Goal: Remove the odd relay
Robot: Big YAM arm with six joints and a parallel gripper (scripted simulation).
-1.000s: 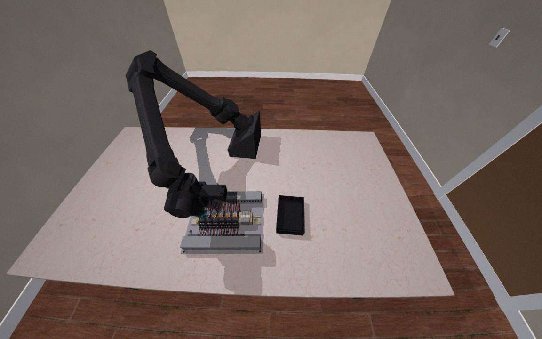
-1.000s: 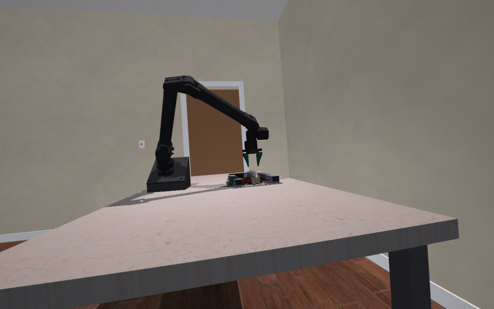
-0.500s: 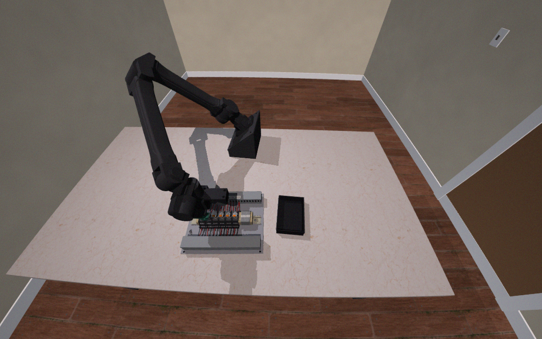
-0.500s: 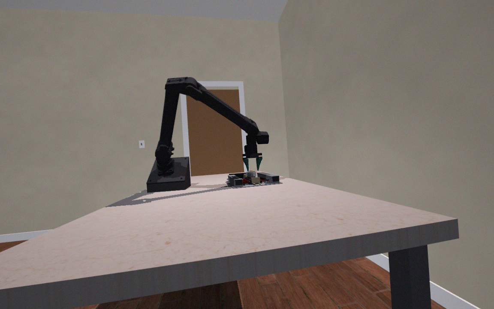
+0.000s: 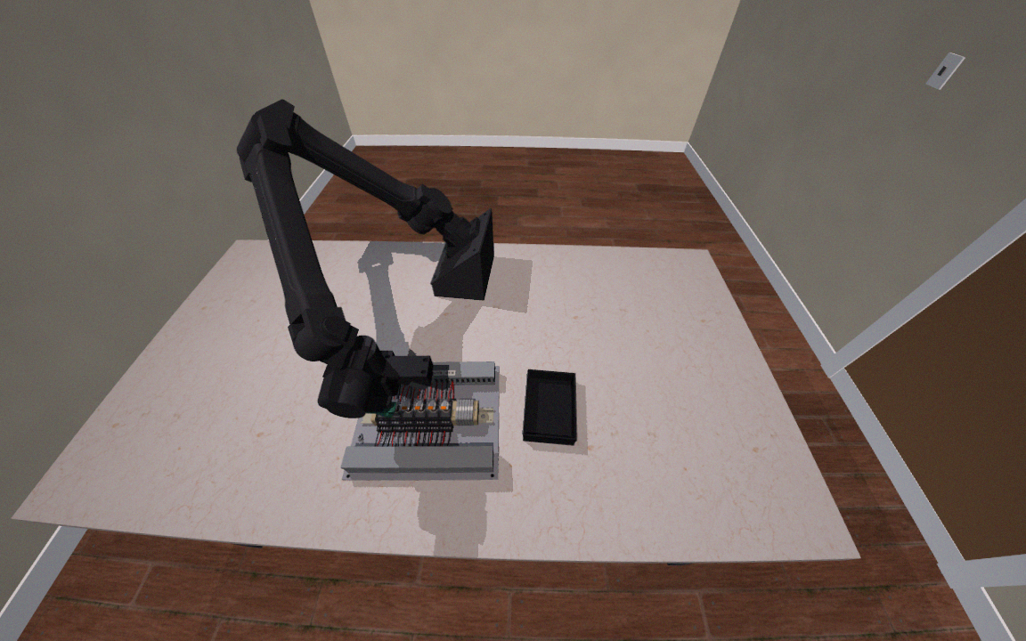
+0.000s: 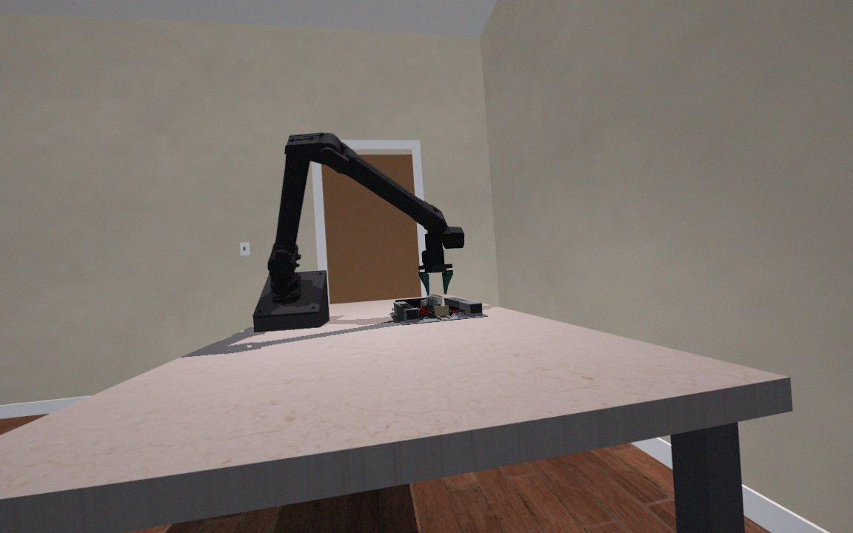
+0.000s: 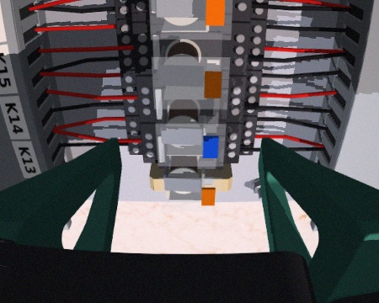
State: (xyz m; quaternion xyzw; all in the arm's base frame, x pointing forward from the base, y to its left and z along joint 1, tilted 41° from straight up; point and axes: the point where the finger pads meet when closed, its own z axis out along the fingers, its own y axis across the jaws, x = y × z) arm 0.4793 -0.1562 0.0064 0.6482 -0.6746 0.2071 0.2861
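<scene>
Now: the clear-cased relay 3 cm below my hand. Round my hand: black tray (34 cm to the left, 6 cm below, 2 cm behind).
</scene>
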